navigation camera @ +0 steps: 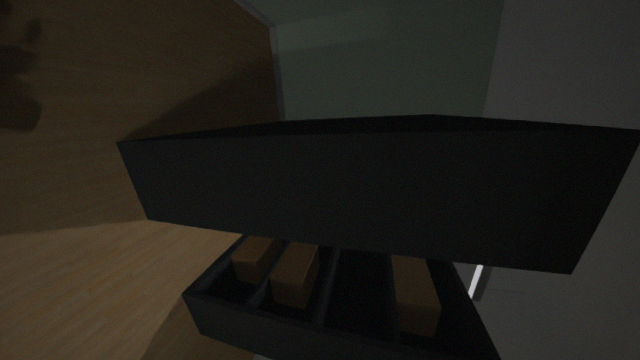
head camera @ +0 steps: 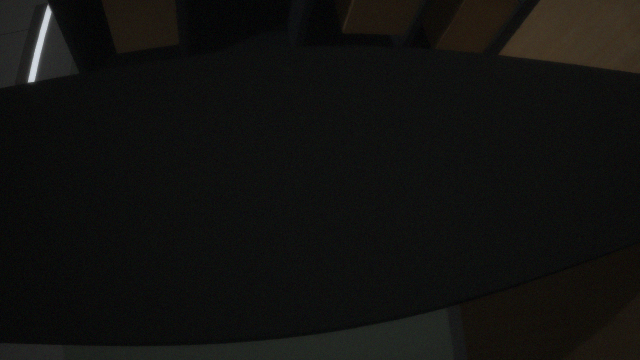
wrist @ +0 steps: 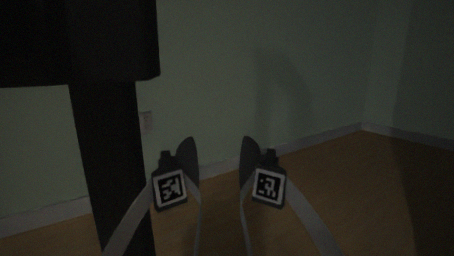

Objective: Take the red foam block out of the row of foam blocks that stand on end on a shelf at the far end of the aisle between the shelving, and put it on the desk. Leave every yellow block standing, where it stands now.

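Frame: origin at the robot's base, x left, y back, z up, level; metres.
Seen in the pictures: gripper, fingertip midpoint: [wrist: 218,154].
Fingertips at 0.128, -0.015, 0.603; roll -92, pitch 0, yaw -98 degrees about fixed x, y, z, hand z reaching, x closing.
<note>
A point is followed by its place in that frame, as x, y, z.
My gripper [wrist: 218,154] @[0.128, -0.015, 0.602] shows in the wrist view with its two fingertips apart and nothing between them. It is open, in front of the green wall and the wooden floor. Dark shelving crosses the head view and the navigation view, with a broad dark panel [head camera: 320,190] @[0.047, -0.695, 1.170] [navigation camera: 350,185] @[0.066, -0.687, 1.186] close to the cameras. The red foam block, the yellow blocks and the desk do not show in these views.
Brown boxes [head camera: 380,15] @[-0.527, -1.612, 0.678] [navigation camera: 295,275] @[-0.630, -1.372, 0.731] lie in the shelving's compartments. A dark post [wrist: 112,170] under a dark block [wrist: 75,40] @[0.092, 0.066, 0.687] stands left of the gripper. A wall [navigation camera: 385,65] @[1.466, -2.117, 1.381] [wrist: 215,65] @[1.260, -0.170, 0.674] and wooden floor [navigation camera: 90,270] @[-0.399, -0.563, 0.000] [wrist: 345,195] @[0.868, -0.814, 0.000] show beyond. The pictures are dim.
</note>
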